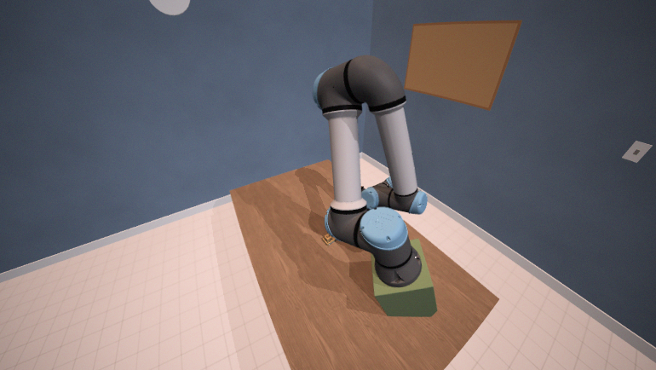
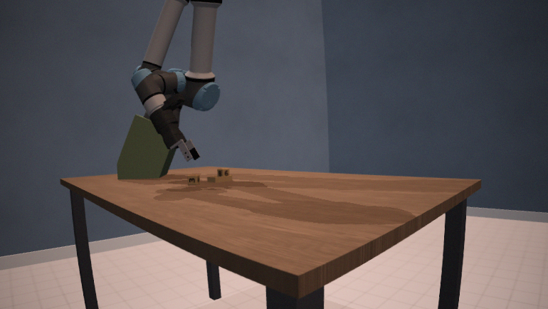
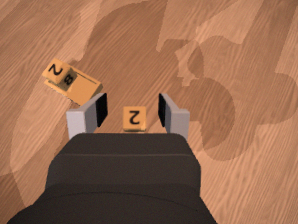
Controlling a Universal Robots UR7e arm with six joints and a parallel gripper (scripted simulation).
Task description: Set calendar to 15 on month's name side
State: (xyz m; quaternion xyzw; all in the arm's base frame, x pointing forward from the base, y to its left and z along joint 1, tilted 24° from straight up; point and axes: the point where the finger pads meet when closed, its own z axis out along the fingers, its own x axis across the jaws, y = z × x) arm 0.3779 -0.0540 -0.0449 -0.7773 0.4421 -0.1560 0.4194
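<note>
Right now my hand is 8 cm above the wooden cube. The rest, counted from my hand: wooden tray 1 cm behind, 11 cm to the left, 9 cm below.
</note>
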